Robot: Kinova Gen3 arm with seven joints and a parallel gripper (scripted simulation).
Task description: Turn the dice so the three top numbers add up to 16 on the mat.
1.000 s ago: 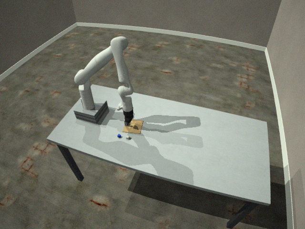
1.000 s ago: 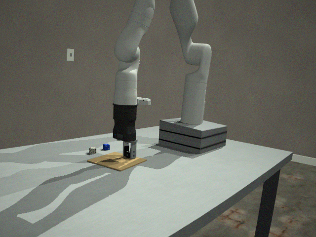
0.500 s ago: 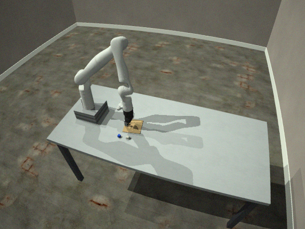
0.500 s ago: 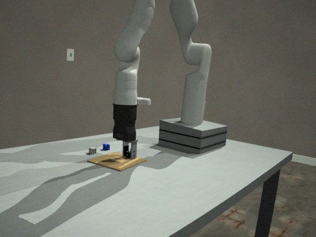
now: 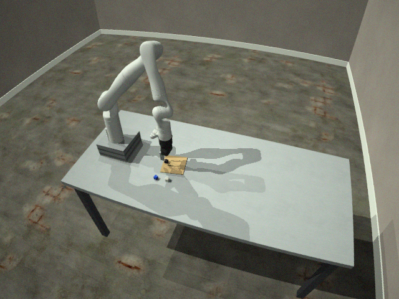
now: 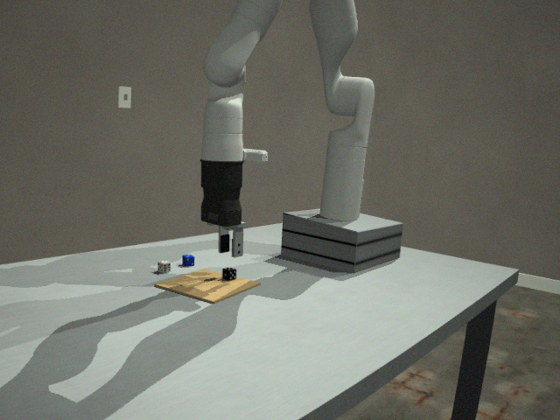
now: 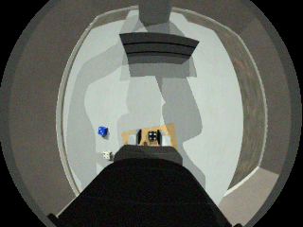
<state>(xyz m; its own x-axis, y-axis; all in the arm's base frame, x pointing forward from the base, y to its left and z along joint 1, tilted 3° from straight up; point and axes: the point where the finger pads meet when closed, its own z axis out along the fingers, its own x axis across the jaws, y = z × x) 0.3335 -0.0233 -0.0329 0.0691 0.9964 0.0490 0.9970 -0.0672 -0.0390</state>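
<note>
Now: the black die 1 cm ahead of my hand, 1 cm to the left of it and 5 cm below it. Round my hand: tan mat: 6 cm ahead, 7 cm below; white die: 7 cm ahead, 12 cm to the right, 6 cm below; blue die: 13 cm to the right, 6 cm below.
</note>
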